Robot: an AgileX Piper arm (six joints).
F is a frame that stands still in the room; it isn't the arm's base.
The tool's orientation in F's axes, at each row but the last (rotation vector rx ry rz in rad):
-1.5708, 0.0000, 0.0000
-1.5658, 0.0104, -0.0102
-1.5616, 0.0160, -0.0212
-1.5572, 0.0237, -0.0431
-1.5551, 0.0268, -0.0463
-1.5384, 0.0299, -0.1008
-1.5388, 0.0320, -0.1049
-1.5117, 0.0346, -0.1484
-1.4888, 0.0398, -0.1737
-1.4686, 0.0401, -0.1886
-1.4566, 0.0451, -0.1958
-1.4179, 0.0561, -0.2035
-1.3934, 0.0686, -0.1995
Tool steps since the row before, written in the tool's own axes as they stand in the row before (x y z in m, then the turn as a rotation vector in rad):
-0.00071, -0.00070, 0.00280, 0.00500, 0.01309, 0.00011
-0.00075, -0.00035, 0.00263, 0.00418, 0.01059, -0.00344
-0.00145, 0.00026, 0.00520, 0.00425, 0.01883, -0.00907
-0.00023, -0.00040, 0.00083, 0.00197, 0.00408, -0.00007
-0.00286, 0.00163, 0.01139, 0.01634, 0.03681, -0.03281
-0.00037, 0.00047, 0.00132, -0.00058, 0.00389, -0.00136
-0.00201, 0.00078, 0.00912, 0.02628, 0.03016, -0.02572
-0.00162, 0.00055, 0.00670, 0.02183, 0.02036, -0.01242
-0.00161, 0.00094, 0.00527, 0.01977, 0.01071, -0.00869
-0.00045, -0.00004, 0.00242, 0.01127, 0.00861, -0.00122
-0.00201, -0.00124, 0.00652, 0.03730, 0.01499, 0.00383
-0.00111, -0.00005, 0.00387, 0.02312, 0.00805, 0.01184
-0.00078, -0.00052, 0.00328, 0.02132, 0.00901, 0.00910
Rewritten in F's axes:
-0.00071, 0.00280, 0.00070, 0.00500, 0.00011, -0.01309
-0.00072, 0.00264, 0.00036, 0.00413, -0.00344, -0.01061
-0.00133, 0.00524, -0.00022, 0.00410, -0.00900, -0.01890
-0.00020, 0.00083, 0.00041, 0.00202, -0.00010, -0.00406
-0.00231, 0.01153, -0.00149, 0.01527, -0.03298, -0.03712
-0.00024, 0.00136, -0.00044, -0.00051, -0.00119, -0.00395
-0.00117, 0.00928, -0.00057, 0.02537, -0.02706, -0.02976
-0.00079, 0.00686, -0.00026, 0.02174, -0.01386, -0.01951
-0.00080, 0.00550, -0.00062, 0.01933, -0.01058, -0.00978
-0.00010, 0.00245, 0.00025, 0.01180, -0.00213, -0.00767
-0.00113, 0.00660, 0.00181, 0.03882, -0.00069, -0.01110
-0.00048, 0.00396, 0.00055, 0.02544, 0.00863, -0.00419
-0.00027, 0.00324, 0.00104, 0.02332, 0.00645, -0.00575

